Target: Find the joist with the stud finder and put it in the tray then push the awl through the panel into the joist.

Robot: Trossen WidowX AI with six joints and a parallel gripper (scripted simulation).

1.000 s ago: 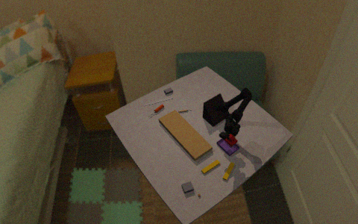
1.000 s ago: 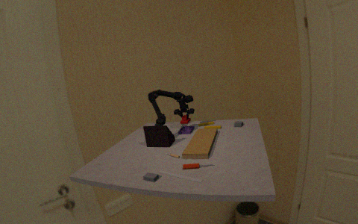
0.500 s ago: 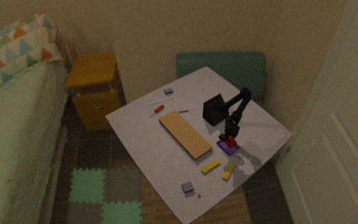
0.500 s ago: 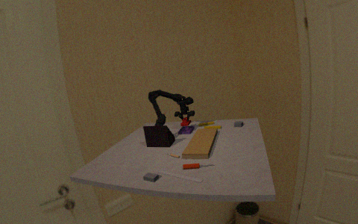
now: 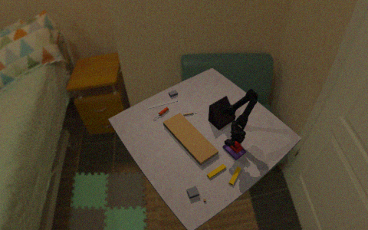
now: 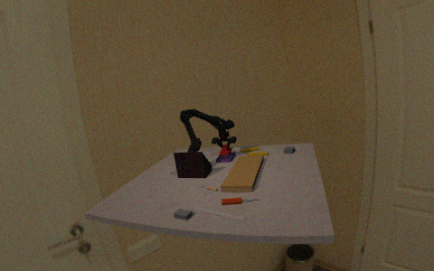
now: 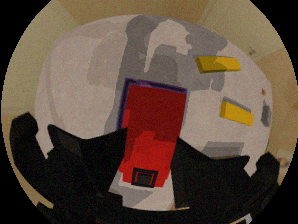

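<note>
Right now my gripper tip is 10 mm past the purple tray, 10 mm to the left of it and 60 mm above it. Round my gripper tip: orange-handled tool 200 mm ahead, 730 mm to the right, 60 mm below; then red stud finder 20 mm to the right, 20 mm above; then awl 40 mm behind, 540 mm to the right, 70 mm below.
</note>
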